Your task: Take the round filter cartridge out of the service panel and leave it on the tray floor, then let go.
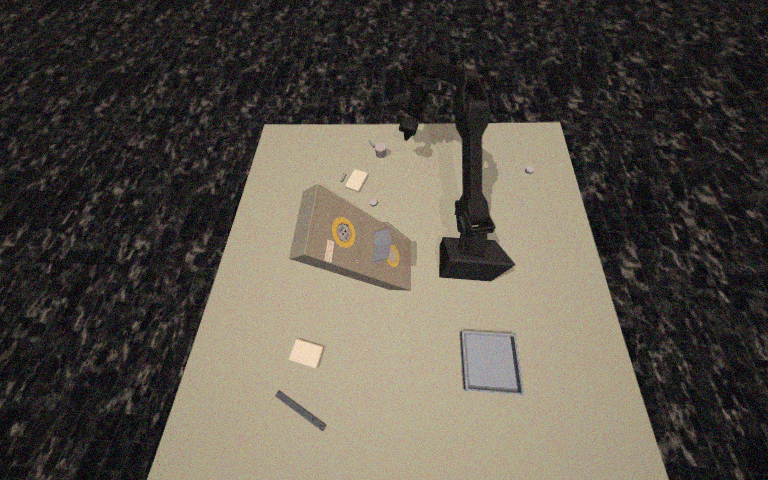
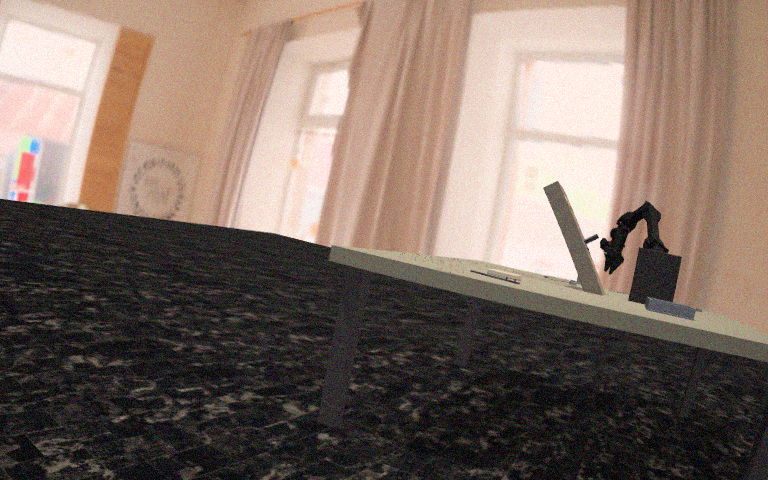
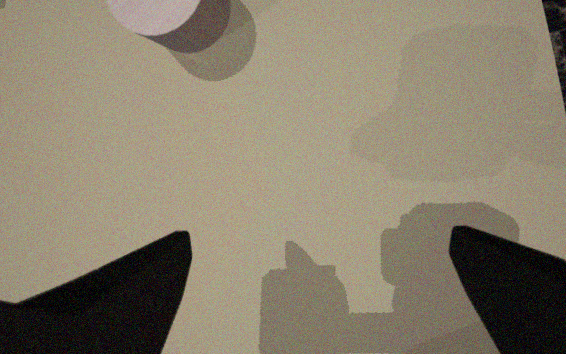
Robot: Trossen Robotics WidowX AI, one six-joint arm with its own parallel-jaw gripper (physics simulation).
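Observation:
The service panel is a brown slab that leans on the table. It has two yellow rings. A grey round part, which looks like the filter cartridge, sits inside the left ring; a grey flap stands beside the right ring and partly hides it. The blue-grey tray lies near the front right. My gripper is open and empty, over the table's far part, away from panel and tray. A pinkish-grey cylinder stands near it.
The arm's black base stands right of the panel. Cream blocks lie behind and in front of the panel. A dark bar lies at the front left. Small round pieces are on the table.

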